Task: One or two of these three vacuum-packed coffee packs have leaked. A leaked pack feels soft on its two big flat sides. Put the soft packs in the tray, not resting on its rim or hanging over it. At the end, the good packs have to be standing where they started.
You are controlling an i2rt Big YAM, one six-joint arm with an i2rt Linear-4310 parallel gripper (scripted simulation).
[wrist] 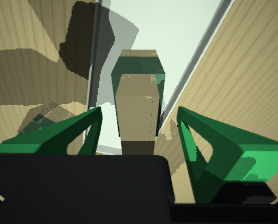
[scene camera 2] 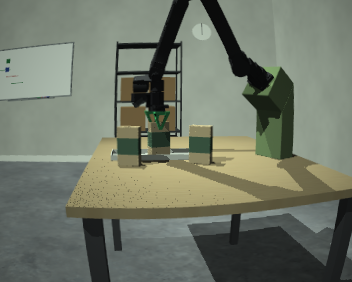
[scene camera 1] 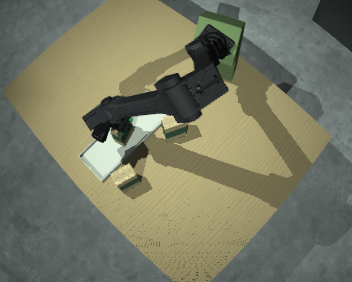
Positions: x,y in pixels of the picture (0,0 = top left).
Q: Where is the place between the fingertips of my gripper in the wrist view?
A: At 139,111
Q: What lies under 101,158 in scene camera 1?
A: A pale tray.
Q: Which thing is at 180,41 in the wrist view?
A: A pale tray.
